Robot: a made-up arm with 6 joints. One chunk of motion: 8 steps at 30 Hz.
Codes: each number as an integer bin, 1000 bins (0 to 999) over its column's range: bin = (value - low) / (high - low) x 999, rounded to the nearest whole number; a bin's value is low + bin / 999 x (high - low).
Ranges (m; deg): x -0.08..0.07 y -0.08..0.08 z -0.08..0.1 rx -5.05..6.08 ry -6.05..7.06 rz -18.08..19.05
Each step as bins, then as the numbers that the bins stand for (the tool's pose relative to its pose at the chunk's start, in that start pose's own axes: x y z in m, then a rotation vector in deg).
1 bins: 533 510 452 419 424 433
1 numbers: 0.0000 0.0017 0.0014 -0.38 -0.49 -1.99
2 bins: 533 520 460 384 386 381
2 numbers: 0.0000 0.0033 0.0029 -0.77 -0.98 -3.92
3 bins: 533 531 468 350 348 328
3 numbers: 0.0000 0.0050 0.0043 -1.15 -1.48 -5.89
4 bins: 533 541 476 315 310 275
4 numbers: 0.0000 0.0066 0.0058 -1.54 -1.98 -7.86
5 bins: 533 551 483 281 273 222
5 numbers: 0.0000 0.0082 0.0070 -1.92 -2.47 -9.83
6 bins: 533 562 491 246 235 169
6 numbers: 0.0000 0.0100 0.0085 -2.31 -2.97 -11.80
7 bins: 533 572 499 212 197 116
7 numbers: 0.0000 0.0116 0.0099 -2.69 -3.46 -13.77
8 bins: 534 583 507 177 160 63
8 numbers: 0.0002 0.0134 0.0114 -3.08 -3.95 -15.74
